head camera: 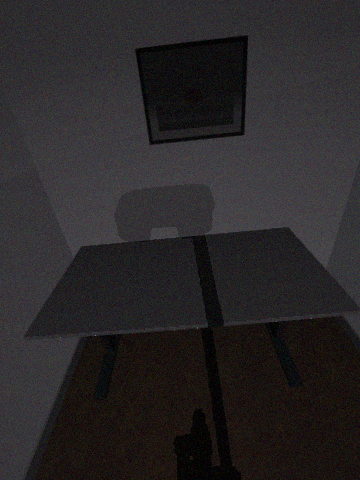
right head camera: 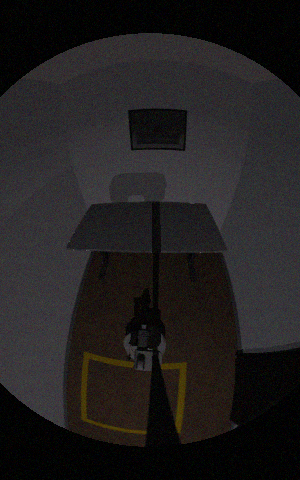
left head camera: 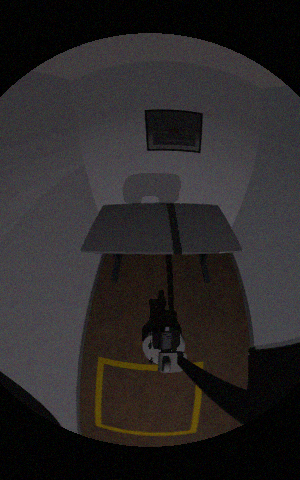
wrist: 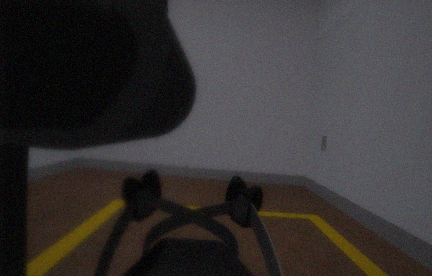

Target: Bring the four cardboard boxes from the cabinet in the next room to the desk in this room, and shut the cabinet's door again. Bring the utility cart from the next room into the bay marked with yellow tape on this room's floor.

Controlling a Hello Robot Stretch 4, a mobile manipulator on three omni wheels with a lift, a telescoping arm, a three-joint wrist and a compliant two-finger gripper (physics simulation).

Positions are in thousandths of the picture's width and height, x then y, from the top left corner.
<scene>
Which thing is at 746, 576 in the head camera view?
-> A desk.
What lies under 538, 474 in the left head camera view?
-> A desk.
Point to a dark framed panel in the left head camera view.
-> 555, 270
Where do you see a yellow tape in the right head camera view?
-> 288, 741
</scene>
